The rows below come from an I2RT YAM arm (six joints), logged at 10 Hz.
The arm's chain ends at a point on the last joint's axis. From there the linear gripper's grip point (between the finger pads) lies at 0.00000 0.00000 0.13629 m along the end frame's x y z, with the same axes.
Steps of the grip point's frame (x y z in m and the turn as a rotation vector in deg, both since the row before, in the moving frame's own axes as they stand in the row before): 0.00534 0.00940 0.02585 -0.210 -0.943 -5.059; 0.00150 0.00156 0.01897 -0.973 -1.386 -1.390; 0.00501 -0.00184 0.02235 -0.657 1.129 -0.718; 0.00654 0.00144 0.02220 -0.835 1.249 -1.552; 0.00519 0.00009 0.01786 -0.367 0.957 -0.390; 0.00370 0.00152 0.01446 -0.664 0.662 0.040; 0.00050 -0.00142 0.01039 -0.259 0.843 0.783
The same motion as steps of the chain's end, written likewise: 0.00756 0.00880 0.02587 -0.210 -0.943 -5.059; 0.00477 -0.00079 0.01903 -0.973 -1.386 -1.390; 0.00231 -0.00339 0.02239 -0.657 1.129 -0.718; 0.00354 -0.00051 0.02225 -0.835 1.249 -1.552; 0.00291 -0.00078 0.01788 -0.367 0.957 -0.390; 0.00213 -0.00006 0.01448 -0.664 0.662 0.040; -0.00150 -0.00205 0.01041 -0.259 0.843 0.783
